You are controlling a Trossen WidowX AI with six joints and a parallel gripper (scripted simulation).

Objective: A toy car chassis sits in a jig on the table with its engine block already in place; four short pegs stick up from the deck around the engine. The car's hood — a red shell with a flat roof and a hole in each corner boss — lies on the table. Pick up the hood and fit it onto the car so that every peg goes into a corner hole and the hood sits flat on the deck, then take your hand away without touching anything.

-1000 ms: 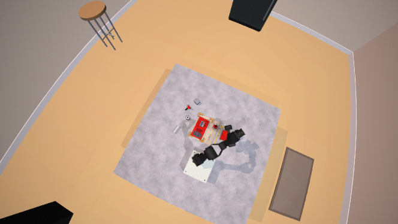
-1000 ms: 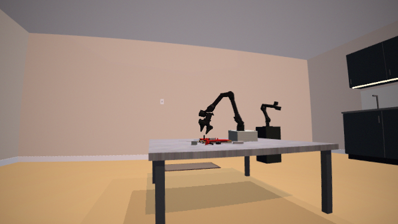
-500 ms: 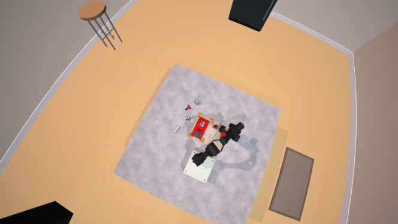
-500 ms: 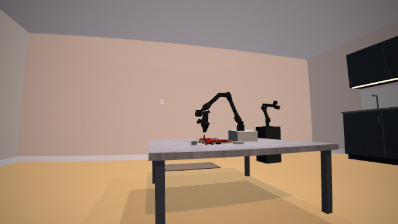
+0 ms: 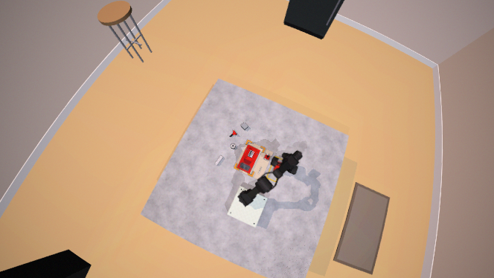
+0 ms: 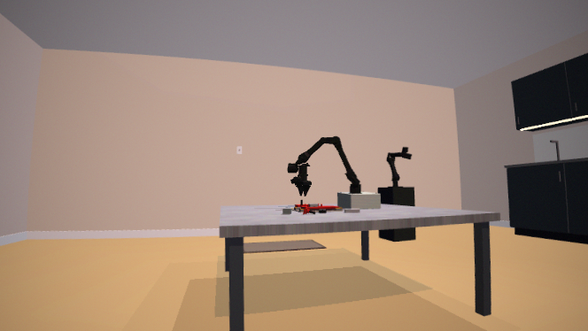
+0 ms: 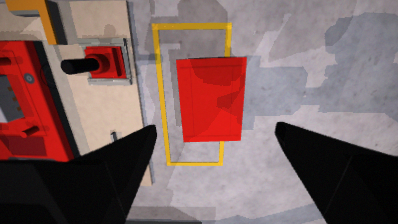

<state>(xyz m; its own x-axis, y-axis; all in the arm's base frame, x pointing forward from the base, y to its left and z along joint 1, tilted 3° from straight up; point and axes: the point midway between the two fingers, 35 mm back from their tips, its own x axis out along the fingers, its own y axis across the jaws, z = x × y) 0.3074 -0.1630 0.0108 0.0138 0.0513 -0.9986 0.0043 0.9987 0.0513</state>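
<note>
Right now the red hood is 7 cm below my gripper tip. The rest, counted from my gripper tip: beige jig plate: 22 cm to the left, 7 cm below, 1 cm behind.
</note>
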